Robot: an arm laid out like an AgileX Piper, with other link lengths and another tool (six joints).
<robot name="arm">
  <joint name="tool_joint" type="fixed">
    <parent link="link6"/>
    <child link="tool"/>
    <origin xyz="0.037 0.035 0.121" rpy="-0.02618 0 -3.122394"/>
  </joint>
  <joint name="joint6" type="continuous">
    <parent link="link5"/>
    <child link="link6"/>
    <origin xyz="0 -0.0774 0" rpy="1.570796 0 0"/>
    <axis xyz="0 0 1"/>
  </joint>
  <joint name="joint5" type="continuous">
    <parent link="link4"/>
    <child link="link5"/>
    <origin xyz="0 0 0" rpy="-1.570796 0 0"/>
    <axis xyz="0 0 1"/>
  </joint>
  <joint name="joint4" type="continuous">
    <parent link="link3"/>
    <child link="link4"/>
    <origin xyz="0.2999 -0.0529 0" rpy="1.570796 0 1.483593"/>
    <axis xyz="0 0 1"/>
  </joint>
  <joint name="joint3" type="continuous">
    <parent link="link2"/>
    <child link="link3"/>
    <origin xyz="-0.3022 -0.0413 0" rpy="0 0 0"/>
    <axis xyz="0 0 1"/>
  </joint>
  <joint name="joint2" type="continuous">
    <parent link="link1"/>
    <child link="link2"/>
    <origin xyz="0 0 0" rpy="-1.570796 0 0"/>
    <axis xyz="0 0 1"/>
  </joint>
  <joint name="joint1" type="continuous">
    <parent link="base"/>
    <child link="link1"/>
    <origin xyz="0 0 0.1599" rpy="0 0 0"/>
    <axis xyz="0 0 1"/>
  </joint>
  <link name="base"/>
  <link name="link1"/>
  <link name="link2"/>
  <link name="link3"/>
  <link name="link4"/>
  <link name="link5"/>
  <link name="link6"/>
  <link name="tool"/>
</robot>
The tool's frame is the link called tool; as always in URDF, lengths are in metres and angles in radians. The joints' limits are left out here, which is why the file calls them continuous.
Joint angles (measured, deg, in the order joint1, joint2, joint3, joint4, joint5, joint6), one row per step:
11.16, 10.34, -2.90, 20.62, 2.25, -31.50
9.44, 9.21, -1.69, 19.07, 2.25, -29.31
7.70, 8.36, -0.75, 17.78, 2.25, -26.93
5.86, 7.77, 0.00, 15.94, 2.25, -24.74
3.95, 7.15, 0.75, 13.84, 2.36, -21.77
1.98, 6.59, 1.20, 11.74, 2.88, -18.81
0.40, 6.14, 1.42, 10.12, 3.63, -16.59
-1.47, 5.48, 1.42, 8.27, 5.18, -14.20
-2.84, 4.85, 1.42, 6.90, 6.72, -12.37
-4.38, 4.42, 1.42, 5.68, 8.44, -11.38
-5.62, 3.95, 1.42, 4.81, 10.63, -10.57
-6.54, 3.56, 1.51, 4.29, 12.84, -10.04
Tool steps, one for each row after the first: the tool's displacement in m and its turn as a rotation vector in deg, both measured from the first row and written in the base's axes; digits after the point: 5 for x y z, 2 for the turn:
0.00014, -0.00602, -0.00619, 0.60, 0.22, -1.83
0.00059, -0.01162, -0.01083, 1.66, 0.51, -3.71
0.00140, -0.01813, -0.01514, 1.98, 0.71, -5.65
0.00194, -0.02444, -0.01945, 2.81, 1.06, -7.69
0.00217, -0.03071, -0.02271, 3.63, 1.54, -9.72
0.00198, -0.03567, -0.02526, 4.19, 2.08, -11.32
0.00100, -0.04144, -0.02788, 4.68, 2.96, -13.17
-0.00036, -0.04559, -0.03061, 5.10, 3.86, -14.56
-0.00203, -0.05083, -0.03499, 4.83, 5.07, -16.10
-0.00463, -0.05467, -0.04063, 4.72, 6.75, -17.34
-0.00764, -0.05719, -0.04726, 4.68, 8.63, -18.26

